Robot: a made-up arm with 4 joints.
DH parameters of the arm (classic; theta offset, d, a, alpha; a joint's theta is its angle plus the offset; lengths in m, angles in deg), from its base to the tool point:
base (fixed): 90 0.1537 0 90
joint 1: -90 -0.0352 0.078 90
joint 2: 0 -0.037 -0.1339 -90
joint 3: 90 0.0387 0.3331 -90
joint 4: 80.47 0 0.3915 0
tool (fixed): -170.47 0.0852 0 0
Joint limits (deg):
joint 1: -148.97..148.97
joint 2: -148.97..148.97
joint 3: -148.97..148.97
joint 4: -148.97..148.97
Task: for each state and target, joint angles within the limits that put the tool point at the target. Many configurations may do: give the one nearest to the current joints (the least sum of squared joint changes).
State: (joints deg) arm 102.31 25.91 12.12 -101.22
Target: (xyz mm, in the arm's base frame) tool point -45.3 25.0 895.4
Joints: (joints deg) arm 66.65 49.89 1.18 -114.97
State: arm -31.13 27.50 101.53 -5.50
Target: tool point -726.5 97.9 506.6
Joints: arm -27.02 46.66 92.13 -50.52
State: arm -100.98 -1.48 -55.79 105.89
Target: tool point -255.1 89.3 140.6
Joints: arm -61.19 20.59 -17.29 70.19
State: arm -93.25 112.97 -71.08 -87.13
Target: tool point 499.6 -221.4 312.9
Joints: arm -97.24 83.84 -110.70 -59.19
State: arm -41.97 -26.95 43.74 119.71
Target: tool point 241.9 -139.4 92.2
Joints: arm -52.07 -52.52 51.71 127.77
